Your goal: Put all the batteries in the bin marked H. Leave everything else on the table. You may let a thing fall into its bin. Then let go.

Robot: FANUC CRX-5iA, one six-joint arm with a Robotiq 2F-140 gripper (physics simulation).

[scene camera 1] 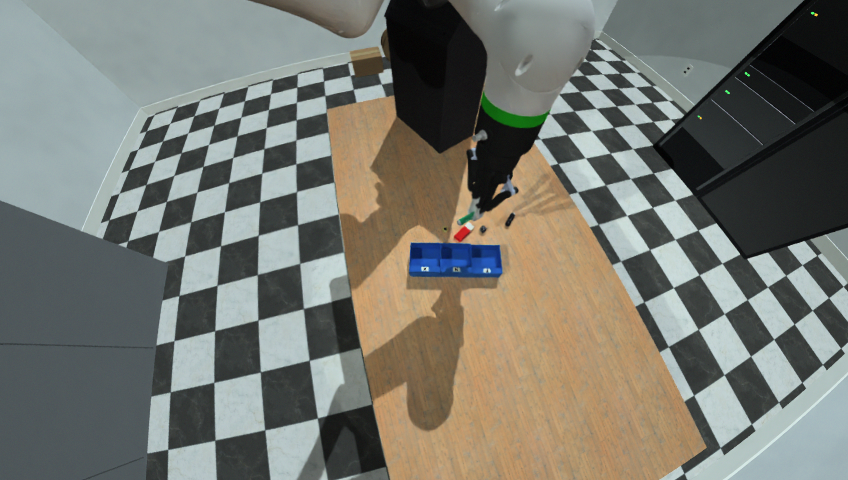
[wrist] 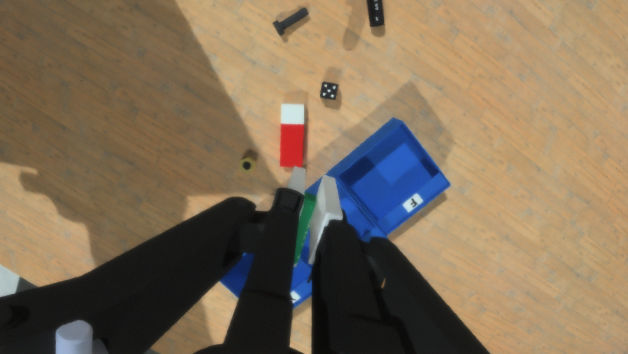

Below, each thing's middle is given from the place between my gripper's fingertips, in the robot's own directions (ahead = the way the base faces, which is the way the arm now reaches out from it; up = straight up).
Now: hand 12 cm above the blue three-compartment bin (scene camera 1: 426, 259), 6 cm to the left of it and 6 cm short of it. The rest, counted from my hand: red-and-white eraser (wrist: 292, 115): 14 cm below, 2 cm behind, 1 cm to the left.
